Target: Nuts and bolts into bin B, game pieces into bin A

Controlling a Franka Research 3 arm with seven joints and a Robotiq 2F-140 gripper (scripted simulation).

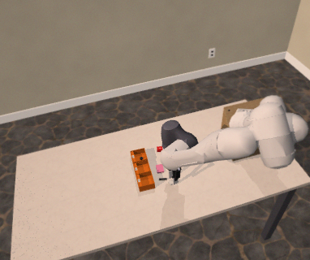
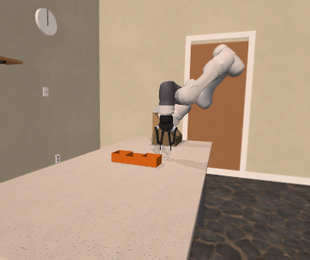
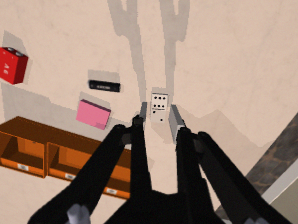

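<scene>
The white card lies 40 mm below my hand. Round my hand: pink square: 100 mm to the right, 50 mm ahead, 40 mm below; then orange bin: 150 mm ahead, 110 mm to the right, 20 mm below; then black bar: 90 mm to the right, 40 mm below, 10 mm behind.
</scene>
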